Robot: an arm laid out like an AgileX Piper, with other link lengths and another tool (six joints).
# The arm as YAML. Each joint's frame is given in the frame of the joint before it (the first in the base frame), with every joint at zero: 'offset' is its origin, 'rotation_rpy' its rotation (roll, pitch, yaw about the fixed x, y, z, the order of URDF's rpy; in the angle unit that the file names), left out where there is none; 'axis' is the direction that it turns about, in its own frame. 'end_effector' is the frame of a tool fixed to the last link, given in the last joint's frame.
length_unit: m
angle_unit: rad
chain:
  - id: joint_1
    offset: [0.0, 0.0, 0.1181]
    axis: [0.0, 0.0, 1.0]
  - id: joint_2
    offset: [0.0, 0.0, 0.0]
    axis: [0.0, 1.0, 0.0]
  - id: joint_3
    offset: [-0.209, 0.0, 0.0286]
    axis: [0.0, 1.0, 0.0]
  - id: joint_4
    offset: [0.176, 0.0, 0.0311]
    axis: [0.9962, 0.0, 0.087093]
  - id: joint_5
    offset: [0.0, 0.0, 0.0]
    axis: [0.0, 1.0, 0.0]
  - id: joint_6
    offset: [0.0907, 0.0, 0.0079]
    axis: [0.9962, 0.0, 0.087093]
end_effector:
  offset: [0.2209, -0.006, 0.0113]
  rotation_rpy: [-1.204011, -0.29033, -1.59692]
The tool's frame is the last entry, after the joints.
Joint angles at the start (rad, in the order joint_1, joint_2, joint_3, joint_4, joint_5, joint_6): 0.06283 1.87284 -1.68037 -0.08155 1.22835 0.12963
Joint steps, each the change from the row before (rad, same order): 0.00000 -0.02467 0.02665 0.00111 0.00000 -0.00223; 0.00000 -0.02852 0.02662 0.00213 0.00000 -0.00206; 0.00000 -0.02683 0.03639 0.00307 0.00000 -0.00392; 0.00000 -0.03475 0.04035 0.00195 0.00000 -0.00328; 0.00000 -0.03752 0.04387 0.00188 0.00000 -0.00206; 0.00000 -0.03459 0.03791 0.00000 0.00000 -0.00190; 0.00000 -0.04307 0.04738 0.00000 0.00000 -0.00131; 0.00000 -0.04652 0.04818 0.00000 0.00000 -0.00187; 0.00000 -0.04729 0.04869 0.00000 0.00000 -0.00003
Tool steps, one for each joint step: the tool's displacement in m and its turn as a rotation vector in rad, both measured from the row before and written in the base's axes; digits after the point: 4 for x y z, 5 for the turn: -0.0053 0.0000 0.0016 0.00045 0.00218 0.00204; -0.0050 0.0003 0.0027 0.00174 -0.00164 0.00177; -0.0083 0.0004 -0.0003 0.00153 0.00996 0.00347; -0.0087 0.0000 0.0011 0.00084 0.00589 0.00296; -0.0095 -0.0001 0.0008 0.00101 0.00657 0.00177; -0.0080 -0.0005 0.0012 -0.00062 0.00342 0.00185; -0.0102 -0.0007 0.0011 -0.00055 0.00437 0.00128; -0.0101 -0.0007 0.0014 -0.00050 0.00176 0.00183; -0.0103 -0.0006 0.0010 -0.00009 0.00140 0.00003
